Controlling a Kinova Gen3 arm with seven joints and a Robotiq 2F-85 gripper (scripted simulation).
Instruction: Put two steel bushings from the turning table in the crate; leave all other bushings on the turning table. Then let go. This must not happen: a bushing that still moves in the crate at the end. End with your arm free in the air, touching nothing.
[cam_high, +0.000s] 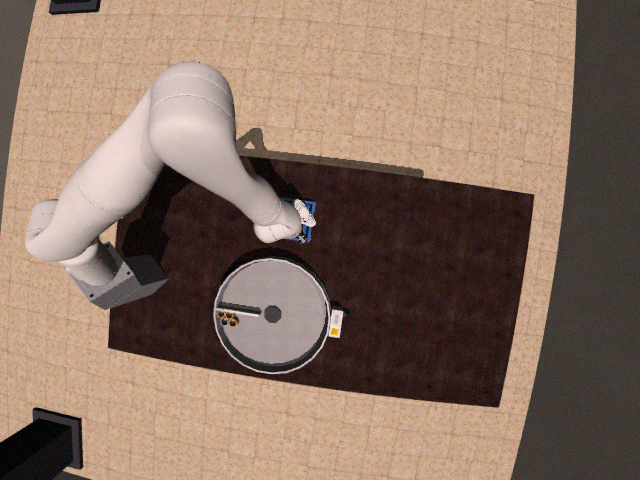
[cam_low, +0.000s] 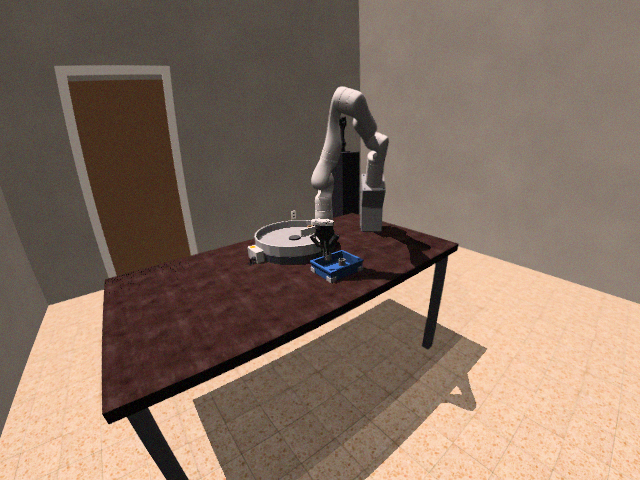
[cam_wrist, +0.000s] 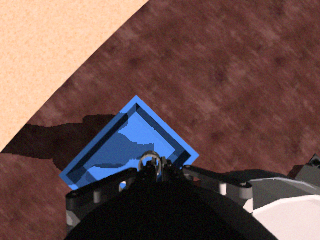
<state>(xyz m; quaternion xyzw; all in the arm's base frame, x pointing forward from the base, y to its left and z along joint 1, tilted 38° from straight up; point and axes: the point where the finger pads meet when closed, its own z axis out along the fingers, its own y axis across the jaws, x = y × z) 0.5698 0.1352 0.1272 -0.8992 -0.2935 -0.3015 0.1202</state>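
My gripper is now 7 cm above the blue crate, 4 cm past it and 3 cm to the right of it. The rest, counted from my hand: round grey turning table: 33 cm to the right, 6 cm behind, 4 cm below.
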